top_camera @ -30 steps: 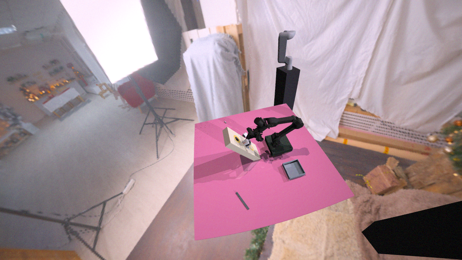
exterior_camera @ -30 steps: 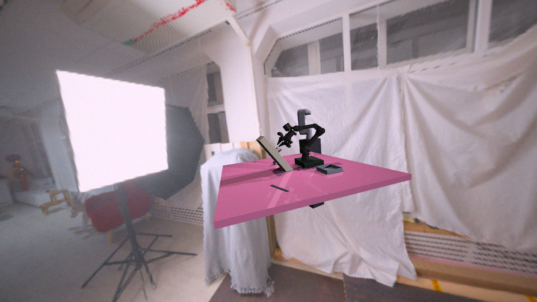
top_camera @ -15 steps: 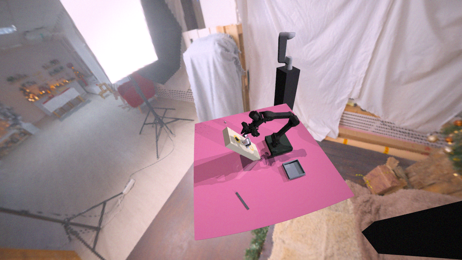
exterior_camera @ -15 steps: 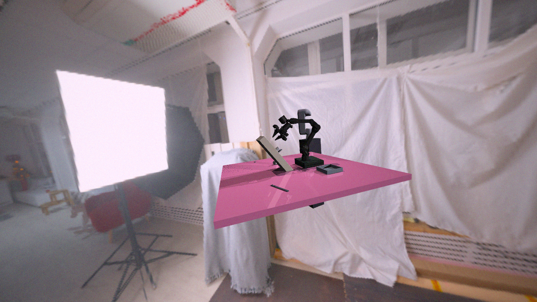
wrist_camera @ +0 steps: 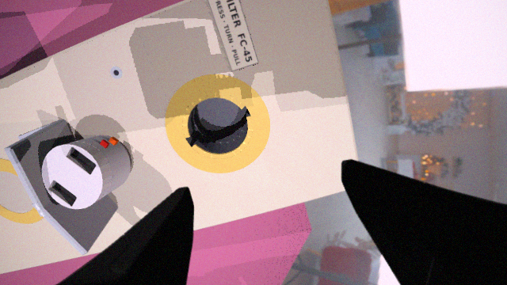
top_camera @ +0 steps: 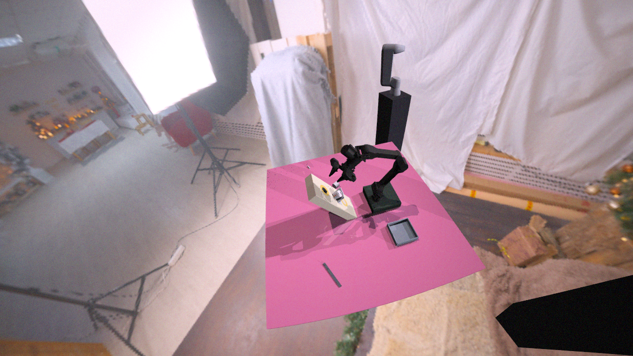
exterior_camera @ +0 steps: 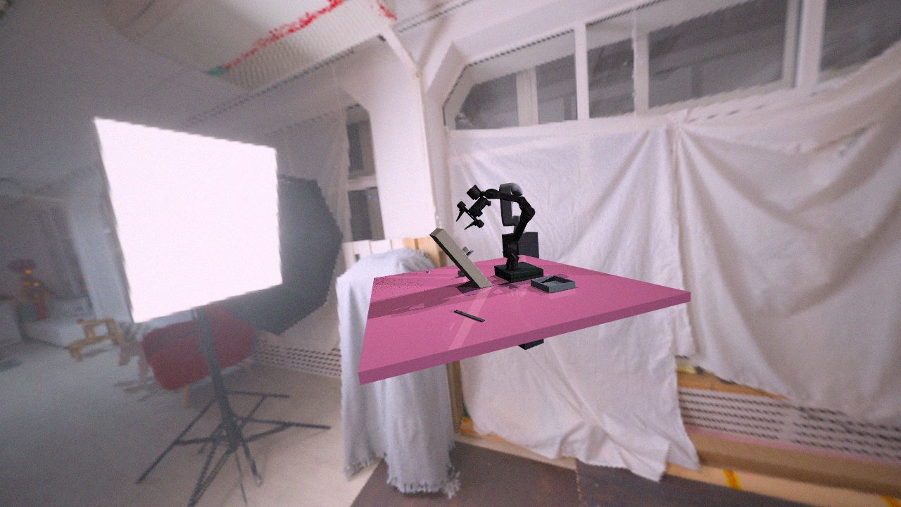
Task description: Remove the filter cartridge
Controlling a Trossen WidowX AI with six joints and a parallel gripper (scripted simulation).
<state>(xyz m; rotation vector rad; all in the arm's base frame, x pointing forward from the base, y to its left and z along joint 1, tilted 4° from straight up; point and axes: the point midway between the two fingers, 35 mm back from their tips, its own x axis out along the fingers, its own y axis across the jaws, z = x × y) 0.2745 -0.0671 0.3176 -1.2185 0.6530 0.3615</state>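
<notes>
The pale grey round filter cartridge is 14 cm below my gripper tip, 2 cm behind it and 1 cm to the left of it. The rest, counted from my gripper tip: grey tray 34 cm to the left, 34 cm below, 32 cm behind; then beige service panel 17 cm below, 3 cm ahead, 1 cm to the right.
</notes>
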